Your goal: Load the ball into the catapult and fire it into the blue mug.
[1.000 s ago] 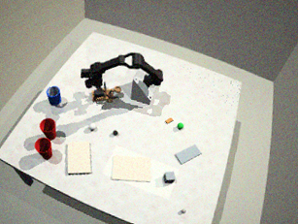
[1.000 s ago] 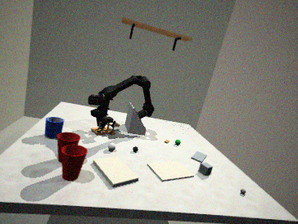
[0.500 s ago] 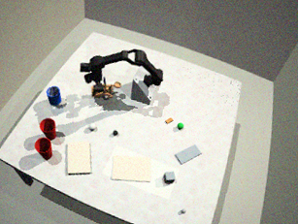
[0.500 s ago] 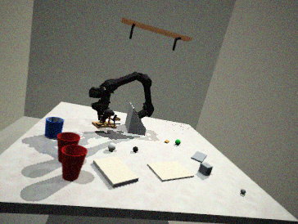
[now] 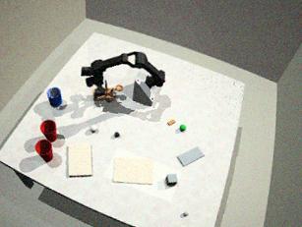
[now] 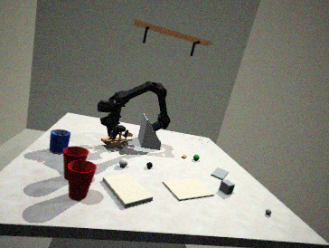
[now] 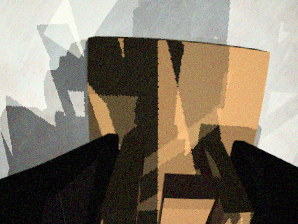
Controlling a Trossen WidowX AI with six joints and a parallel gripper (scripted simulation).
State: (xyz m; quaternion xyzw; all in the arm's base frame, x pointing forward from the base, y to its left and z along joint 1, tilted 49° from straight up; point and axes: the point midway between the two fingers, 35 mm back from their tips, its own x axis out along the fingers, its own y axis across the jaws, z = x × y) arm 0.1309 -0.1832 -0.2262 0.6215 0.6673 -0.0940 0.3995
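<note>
Right now my gripper tip is 24 cm short of the black ball, 19 cm to the right of it and 4 cm above it. Round my gripper tip: blue mug 12 cm ahead, 26 cm to the right, 3 cm below; pale grey ball 25 cm ahead, 5 cm to the left, 4 cm below; wooden catapult 2 cm behind, 7 cm to the left, 2 cm above.
</note>
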